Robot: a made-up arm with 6 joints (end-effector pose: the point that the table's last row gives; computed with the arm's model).
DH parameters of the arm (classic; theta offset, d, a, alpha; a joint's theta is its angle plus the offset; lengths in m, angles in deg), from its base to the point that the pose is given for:
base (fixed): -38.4 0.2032 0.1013 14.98
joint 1: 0 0.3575 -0.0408 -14.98
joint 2: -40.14 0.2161 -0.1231 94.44
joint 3: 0 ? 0.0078 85.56
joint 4: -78.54 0.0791 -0.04 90
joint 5: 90 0.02 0.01 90
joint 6: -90 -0.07 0.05 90
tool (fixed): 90 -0.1 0 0
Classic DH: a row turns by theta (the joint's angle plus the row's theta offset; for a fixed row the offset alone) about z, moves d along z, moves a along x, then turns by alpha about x.
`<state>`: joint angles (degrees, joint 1 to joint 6).
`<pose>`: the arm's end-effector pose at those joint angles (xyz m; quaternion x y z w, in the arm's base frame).
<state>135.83 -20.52 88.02 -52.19 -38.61 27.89</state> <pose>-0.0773 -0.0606 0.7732 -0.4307 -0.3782 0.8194 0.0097</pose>
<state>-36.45 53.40 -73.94 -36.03 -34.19 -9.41</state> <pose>0.0171 0.2233 0.7082 0.6897 -0.1745 0.1534 0.6858</pose>
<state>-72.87 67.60 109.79 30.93 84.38 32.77</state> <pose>0.1279 -0.0525 0.6761 -0.1204 0.0367 -0.6642 0.7369</pose>
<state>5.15 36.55 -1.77 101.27 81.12 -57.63</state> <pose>-0.1112 0.1246 0.7628 -0.0329 0.6786 -0.0571 0.7315</pose>
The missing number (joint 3, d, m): -0.1872
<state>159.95 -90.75 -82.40 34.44 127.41 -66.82</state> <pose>-0.1205 -0.0749 0.6859 0.1705 -0.4217 -0.8807 0.1322</pose>
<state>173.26 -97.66 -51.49 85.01 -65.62 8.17</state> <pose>-0.2075 -0.0128 0.6023 0.2299 -0.2885 -0.0369 0.9287</pose>
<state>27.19 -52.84 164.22 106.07 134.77 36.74</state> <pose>0.2427 -0.0924 0.7497 0.1428 -0.5435 -0.4802 0.6735</pose>
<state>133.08 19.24 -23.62 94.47 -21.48 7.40</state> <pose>-0.2217 -0.3633 0.4480 -0.0041 -0.2209 0.4833 0.8471</pose>
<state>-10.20 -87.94 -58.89 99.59 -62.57 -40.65</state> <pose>0.2906 -0.2012 0.7183 0.0446 -0.4865 0.8713 0.0459</pose>
